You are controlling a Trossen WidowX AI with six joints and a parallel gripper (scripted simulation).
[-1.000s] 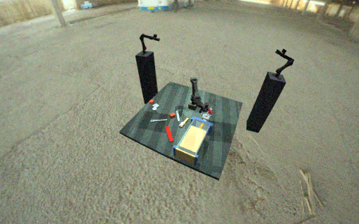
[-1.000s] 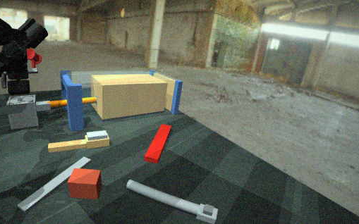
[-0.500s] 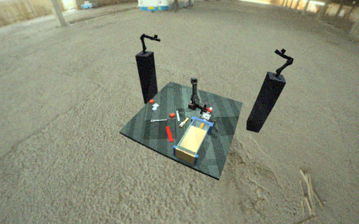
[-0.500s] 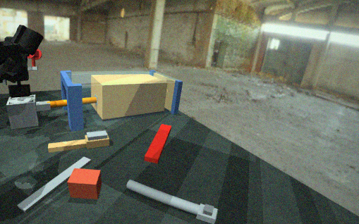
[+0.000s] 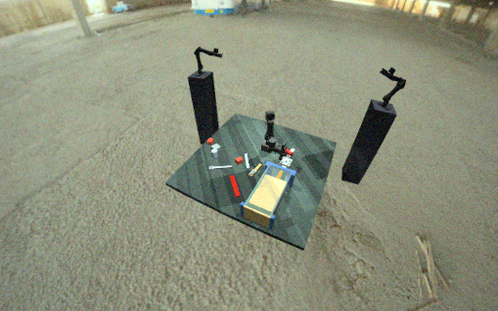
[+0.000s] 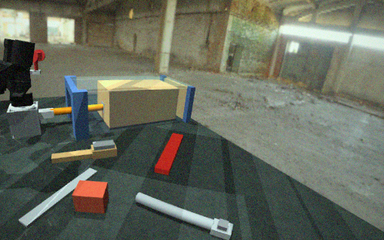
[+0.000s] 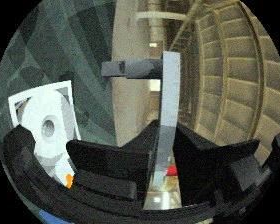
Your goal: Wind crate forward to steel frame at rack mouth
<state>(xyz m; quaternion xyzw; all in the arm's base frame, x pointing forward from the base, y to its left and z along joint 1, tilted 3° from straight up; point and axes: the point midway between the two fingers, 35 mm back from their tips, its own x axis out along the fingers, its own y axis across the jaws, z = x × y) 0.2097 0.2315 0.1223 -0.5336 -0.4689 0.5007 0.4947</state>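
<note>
Right now my gripper tip is 50 mm short of the red knob, 40 mm below it and 20 mm to the left of it. From my gripper tip the other things lie so: wooden-handled tool 290 mm to the right, 180 mm below, 130 mm ahead; winch 170 mm below, 40 mm to the right, 20 mm behind; winch handle 10 mm to the right, 10 mm ahead, 10 mm above.
</note>
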